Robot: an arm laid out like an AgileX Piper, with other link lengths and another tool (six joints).
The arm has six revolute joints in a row. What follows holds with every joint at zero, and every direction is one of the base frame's.
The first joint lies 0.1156 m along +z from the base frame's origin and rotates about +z.
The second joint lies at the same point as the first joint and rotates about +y.
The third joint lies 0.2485 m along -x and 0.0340 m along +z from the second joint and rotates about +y.
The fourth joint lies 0.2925 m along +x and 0.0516 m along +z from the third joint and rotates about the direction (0.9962, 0, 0.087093).
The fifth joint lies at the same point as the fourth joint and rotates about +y.
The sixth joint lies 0.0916 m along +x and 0.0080 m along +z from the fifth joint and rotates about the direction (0.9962, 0, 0.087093).
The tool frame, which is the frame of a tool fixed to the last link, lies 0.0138 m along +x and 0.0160 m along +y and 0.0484 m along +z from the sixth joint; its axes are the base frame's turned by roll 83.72, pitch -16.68 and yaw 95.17 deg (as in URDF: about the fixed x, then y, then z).
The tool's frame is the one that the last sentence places.
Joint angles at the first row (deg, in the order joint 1, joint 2, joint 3, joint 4, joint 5, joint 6):
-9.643, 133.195, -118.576, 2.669, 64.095, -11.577
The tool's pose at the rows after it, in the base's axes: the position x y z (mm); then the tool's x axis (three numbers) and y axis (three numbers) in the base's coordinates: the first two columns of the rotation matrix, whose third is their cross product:
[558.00 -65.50 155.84 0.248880 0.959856 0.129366 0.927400 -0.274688 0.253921]
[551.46 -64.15 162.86 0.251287 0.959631 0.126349 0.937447 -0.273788 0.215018]
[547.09 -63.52 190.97 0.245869 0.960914 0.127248 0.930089 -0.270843 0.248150]
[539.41 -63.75 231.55 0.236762 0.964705 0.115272 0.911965 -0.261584 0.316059]
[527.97 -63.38 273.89 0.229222 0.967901 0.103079 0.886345 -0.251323 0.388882]
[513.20 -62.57 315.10 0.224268 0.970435 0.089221 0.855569 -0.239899 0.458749]
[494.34 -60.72 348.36 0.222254 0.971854 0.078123 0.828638 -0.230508 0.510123]
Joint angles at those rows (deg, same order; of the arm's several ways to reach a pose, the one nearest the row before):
-9.643, 133.195, -118.576, 2.669, 65.307, -11.577
-9.643, 132.054, -118.577, 2.669, 68.759, -11.577
-9.644, 129.242, -118.977, 2.547, 70.022, -11.578
-9.643, 125.019, -119.193, 1.544, 70.491, -11.577
-9.643, 120.420, -119.194, 0.541, 70.715, -11.577
-9.642, 115.821, -119.196, -0.531, 70.983, -11.576
-9.643, 110.825, -117.612, -1.373, 71.097, -11.577

